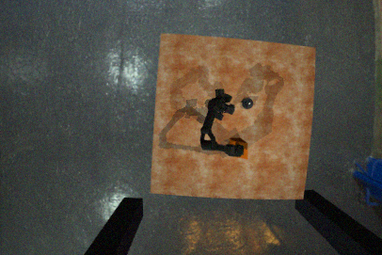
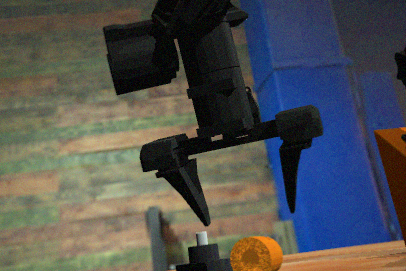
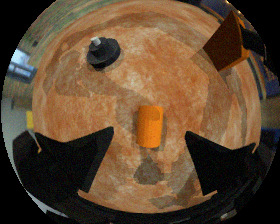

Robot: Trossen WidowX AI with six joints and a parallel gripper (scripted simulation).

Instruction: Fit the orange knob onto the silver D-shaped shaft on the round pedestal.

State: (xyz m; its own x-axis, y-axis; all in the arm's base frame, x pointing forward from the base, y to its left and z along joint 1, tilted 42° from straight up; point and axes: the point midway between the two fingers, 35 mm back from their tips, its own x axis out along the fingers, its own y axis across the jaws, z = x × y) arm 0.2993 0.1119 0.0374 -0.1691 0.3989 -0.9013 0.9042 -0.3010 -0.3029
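My gripper tip is now 4 cm above the orange knob and 1 cm to the right of it. Also, from my gripper tip: dark round pedestal: 20 cm to the right, 3 cm below, 3 cm ahead.
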